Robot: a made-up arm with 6 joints.
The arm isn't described. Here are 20 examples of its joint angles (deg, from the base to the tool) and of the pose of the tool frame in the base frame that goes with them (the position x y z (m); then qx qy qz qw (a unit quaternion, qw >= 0)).
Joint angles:
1: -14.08 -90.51 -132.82 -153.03 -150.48 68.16
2: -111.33 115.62 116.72 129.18 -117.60 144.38
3: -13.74 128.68 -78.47 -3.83 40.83 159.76
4: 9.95 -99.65 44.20 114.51 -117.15 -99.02
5: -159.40 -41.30 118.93 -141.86 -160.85 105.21
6: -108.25 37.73 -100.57 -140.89 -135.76 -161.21
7: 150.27 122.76 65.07 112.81 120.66 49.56
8: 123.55 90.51 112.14 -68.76 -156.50 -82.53
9: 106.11 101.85 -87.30 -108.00 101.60 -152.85
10: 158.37 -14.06 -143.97 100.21 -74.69 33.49
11: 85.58 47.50 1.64 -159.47 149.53 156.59
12: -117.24 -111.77 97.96 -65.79 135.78 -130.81
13: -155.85 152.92 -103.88 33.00 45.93 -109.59
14: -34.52 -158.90 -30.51 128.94 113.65 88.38
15: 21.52 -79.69 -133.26 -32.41 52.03 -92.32
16: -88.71 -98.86 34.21 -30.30 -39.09 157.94
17: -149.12 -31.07 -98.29 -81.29 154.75 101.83
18: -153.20 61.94 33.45 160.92 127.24 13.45
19: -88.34 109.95 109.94 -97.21 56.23 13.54
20: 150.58 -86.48 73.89 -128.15 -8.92 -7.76
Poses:
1: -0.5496 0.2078 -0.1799 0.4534 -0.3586 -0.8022 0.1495
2: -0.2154 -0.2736 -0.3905 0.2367 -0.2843 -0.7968 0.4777
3: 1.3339 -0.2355 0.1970 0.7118 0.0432 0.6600 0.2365
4: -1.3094 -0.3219 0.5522 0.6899 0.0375 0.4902 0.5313
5: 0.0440 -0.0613 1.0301 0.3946 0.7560 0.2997 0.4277
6: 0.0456 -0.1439 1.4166 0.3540 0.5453 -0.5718 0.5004
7: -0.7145 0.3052 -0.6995 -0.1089 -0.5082 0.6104 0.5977
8: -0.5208 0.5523 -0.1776 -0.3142 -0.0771 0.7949 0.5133
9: -0.2405 1.0435 0.7655 -0.7393 0.1128 -0.6618 0.0526
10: 0.4743 -0.0941 0.5314 -0.2735 0.7181 0.3425 0.5406
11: 0.0954 1.0839 1.3163 0.7175 -0.2959 0.3005 0.5544
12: 0.4155 0.8052 0.5523 -0.4337 -0.7911 0.2578 0.3459
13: -0.9017 -0.5137 -0.0143 -0.2847 -0.6469 0.6686 0.2310
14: -0.0558 0.1246 -1.0566 -0.4380 0.2514 -0.5532 0.6625
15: -0.4985 -0.1860 -0.1542 0.9058 -0.3444 0.0615 0.2389
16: 0.0993 1.5879 0.4641 -0.6662 0.3688 0.1288 0.6353
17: 0.7874 0.3982 0.8105 -0.0967 -0.4230 0.1737 0.8841
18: -1.2011 -0.6620 0.7747 0.1219 0.2867 0.3829 0.8697
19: -0.0488 -0.4495 -0.4970 0.1247 -0.8551 -0.2141 0.4555
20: 0.8942 -0.5575 1.1543 0.0855 0.0130 0.1205 0.9889
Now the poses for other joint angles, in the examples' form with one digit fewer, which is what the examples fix.
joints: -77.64 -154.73 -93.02 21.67 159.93 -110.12
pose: 0.096 -0.125 -0.692 -0.263 0.633 0.694 0.219
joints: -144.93 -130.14 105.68 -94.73 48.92 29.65
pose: 0.744 0.591 0.387 -0.164 0.432 0.875 0.144
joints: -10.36 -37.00 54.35 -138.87 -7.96 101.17
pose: -0.261 0.055 1.801 -0.092 0.186 -0.392 0.896
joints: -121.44 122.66 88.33 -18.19 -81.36 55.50
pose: -0.176 -0.520 -0.836 0.891 0.112 -0.118 0.424
